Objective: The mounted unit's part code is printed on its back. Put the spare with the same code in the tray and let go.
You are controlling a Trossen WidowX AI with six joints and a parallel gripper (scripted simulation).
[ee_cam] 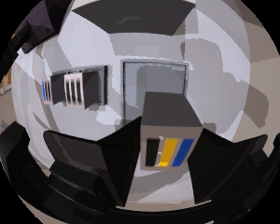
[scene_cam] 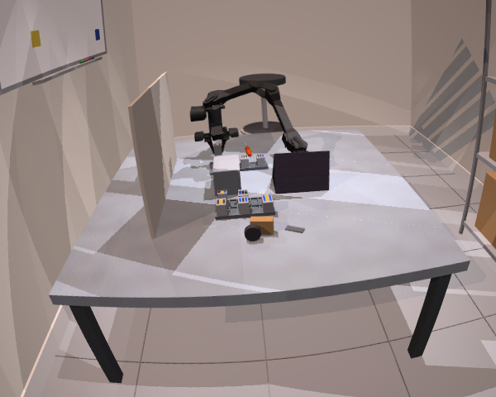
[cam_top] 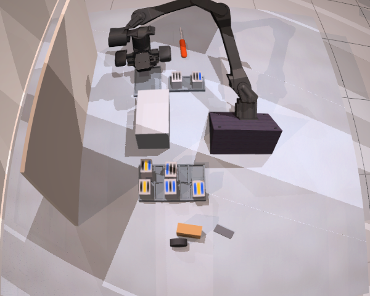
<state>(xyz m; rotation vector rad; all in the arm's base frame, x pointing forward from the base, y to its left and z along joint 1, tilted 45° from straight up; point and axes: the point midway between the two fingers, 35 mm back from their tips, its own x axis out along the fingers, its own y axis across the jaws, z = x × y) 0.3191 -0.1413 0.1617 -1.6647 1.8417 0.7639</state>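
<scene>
The shallow grey tray is 1 cm behind my gripper tip and 7 cm below it. From my gripper tip the other things lie so: holder 14 cm behind, 3 cm to the left, 7 cm below; spare block 3 cm above; grey box 2 cm behind, 20 cm to the left, 2 cm below.
</scene>
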